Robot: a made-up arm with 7 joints.
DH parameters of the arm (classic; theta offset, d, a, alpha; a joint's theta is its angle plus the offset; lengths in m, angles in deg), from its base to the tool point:
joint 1: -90 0.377 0.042 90
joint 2: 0 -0.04 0.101 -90
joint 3: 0 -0.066 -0.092 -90
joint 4: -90 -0.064 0.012 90
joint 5: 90 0.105 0.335 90
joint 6: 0 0.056 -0.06 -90
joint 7: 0 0.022 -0.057 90
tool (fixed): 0 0.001 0 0
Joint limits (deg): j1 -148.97..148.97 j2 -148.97..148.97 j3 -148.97..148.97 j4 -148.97..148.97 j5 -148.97..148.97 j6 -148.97..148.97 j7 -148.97..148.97
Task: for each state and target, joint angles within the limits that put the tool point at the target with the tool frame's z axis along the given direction. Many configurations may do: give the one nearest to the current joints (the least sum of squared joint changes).
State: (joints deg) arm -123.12 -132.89 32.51 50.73 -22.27 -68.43 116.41
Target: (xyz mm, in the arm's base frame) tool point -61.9 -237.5 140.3 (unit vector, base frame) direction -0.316 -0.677 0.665
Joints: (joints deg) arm -132.35 -140.33 22.07 88.83 -44.47 -49.78 121.03
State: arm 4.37 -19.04 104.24 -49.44 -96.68 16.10 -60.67
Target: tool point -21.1 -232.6 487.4 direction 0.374 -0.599 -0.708
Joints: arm 26.65 -29.71 78.28 1.38 -71.81 26.34 -36.81
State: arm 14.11 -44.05 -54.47 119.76 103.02 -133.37 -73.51
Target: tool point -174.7 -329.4 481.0 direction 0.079 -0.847 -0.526
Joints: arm -7.15 -85.95 -23.54 148.97 117.55 -104.30 -55.98
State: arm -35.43 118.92 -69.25 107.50 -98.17 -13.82 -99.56
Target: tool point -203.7 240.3 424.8 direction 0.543 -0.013 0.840
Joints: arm -69.16 87.81 -56.03 111.56 -115.75 -65.02 -138.32
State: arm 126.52 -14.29 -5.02 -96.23 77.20 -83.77 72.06
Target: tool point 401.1 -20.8 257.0 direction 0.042 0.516 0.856
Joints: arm 104.37 -7.24 -31.08 -118.27 98.08 -78.90 61.43
